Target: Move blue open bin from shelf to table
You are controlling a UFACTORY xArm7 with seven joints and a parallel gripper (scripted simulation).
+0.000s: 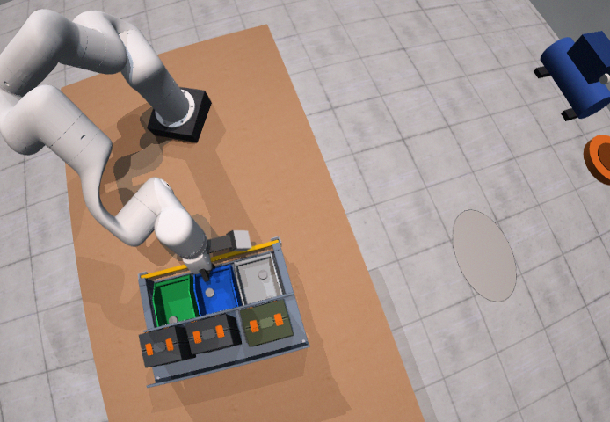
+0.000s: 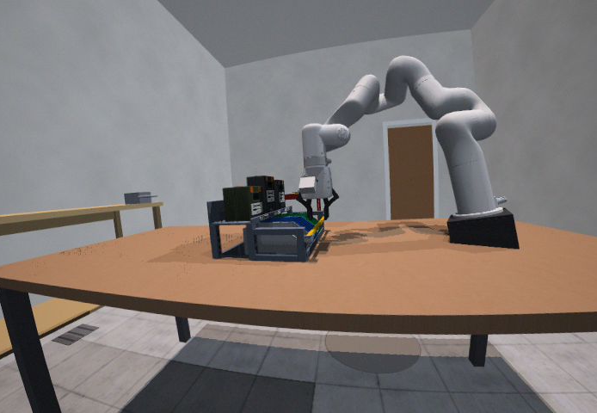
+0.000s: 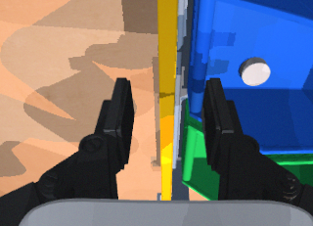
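The yellow bar is 3 cm below my hand. Also, from my hand: green bin 14 cm to the right, 7 cm ahead, 5 cm below; then blue open bin 10 cm ahead, 5 cm below, 3 cm to the right; then grey bin 13 cm ahead, 8 cm to the left, 5 cm below.
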